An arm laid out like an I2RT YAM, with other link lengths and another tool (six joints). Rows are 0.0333 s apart.
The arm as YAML. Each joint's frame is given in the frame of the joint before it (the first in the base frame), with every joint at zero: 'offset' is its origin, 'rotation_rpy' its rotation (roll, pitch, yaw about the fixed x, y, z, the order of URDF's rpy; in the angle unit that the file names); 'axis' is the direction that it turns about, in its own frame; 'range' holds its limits. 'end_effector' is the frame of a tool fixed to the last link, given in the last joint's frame.
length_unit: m
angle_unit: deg
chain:
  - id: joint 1
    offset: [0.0, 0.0, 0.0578]
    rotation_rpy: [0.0, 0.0, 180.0]
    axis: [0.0, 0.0, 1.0]
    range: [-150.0, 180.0]
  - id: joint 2
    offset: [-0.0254, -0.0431, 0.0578]
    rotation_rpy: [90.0, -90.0, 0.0]
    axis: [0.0, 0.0, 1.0]
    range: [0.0, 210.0]
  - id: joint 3
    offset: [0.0, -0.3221, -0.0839]
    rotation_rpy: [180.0, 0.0, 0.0]
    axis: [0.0, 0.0, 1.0]
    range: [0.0, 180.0]
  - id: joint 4
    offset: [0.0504, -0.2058, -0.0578]
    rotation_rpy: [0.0, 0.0, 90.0]
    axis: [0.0, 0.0, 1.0]
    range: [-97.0, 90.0]
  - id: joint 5
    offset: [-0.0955, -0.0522, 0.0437]
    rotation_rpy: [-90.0, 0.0, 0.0]
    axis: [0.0, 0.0, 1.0]
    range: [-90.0, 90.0]
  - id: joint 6
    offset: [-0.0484, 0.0, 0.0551]
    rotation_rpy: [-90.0, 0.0, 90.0]
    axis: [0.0, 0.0, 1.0]
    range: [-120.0, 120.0]
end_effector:
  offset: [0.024, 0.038, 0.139]
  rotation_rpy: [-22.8, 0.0, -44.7]
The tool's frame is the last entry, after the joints.
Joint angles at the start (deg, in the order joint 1, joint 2, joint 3, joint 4, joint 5, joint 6):
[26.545 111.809 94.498 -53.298 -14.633 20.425]
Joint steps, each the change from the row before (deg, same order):
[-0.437 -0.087 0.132 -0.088 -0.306 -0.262]
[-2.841 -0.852 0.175 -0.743 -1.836 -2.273]
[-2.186 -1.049 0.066 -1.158 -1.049 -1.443]
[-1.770 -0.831 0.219 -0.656 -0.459 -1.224]
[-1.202 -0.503 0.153 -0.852 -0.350 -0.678]
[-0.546 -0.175 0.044 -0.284 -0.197 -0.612]
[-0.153 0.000 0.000 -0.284 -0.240 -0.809]
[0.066 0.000 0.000 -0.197 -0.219 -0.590]
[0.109 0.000 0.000 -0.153 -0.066 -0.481]
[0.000 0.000 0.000 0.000 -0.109 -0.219]
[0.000 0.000 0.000 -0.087 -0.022 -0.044]
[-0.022 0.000 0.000 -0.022 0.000 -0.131]
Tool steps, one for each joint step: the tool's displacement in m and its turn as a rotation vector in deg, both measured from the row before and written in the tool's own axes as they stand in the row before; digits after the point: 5 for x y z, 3 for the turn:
[-0.00223 0.00061 -0.00196 -0.277 0.006 0.114]
[-0.01250 -0.00031 -0.01404 -1.286 0.243 0.344]
[-0.00861 -0.00159 -0.01409 -0.649 -0.197 0.496]
[-0.00856 0.00034 -0.01152 -0.709 -0.605 0.001]
[-0.00490 -0.00173 -0.00790 -0.118 -0.305 0.365]
[-0.00209 -0.00071 -0.00311 -0.095 0.001 -0.113]
[0.00084 -0.00096 -0.00067 0.092 0.479 -0.428]
[0.00197 -0.00019 0.00016 0.048 0.516 -0.417]
[0.00166 -0.00018 0.00029 0.096 0.372 -0.416]
[0.00047 0.00022 0.00006 -0.059 0.169 -0.166]
[0.00030 -0.00030 -0.00007 0.057 0.064 0.011]
[0.00000 -0.00012 -0.00009 0.016 0.042 -0.095]

